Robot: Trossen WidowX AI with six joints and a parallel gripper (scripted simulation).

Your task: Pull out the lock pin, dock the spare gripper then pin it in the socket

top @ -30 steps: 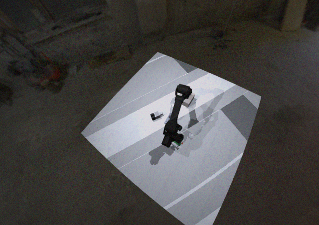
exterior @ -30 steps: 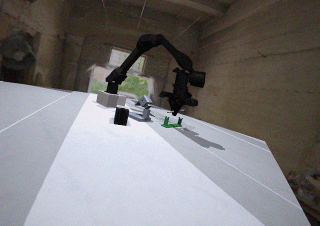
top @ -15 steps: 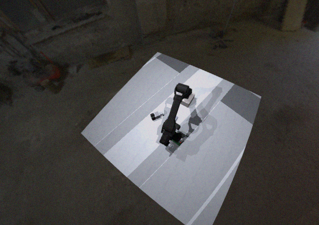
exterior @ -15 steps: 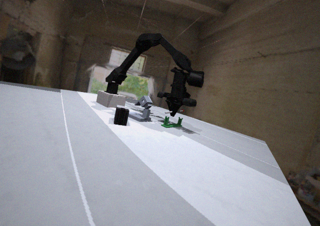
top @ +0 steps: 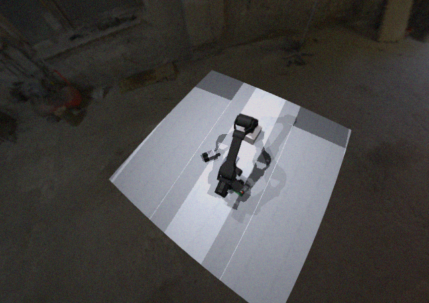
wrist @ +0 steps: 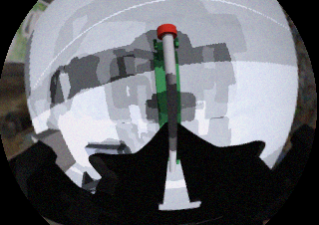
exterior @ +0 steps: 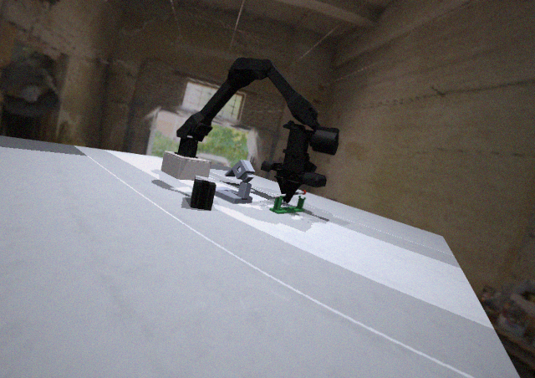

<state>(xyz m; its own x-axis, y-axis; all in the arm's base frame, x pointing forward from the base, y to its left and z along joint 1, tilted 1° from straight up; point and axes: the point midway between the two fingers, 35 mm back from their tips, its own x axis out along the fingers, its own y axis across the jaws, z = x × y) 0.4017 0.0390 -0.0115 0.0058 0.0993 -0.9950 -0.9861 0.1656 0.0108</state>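
My gripper tip is now 2 cm to the right of the green cradle. From my gripper tip the other things lie so: grey mount (12 cm behind, 7 cm to the right, 3 cm above); black spare gripper (12 cm behind, 20 cm to the right).
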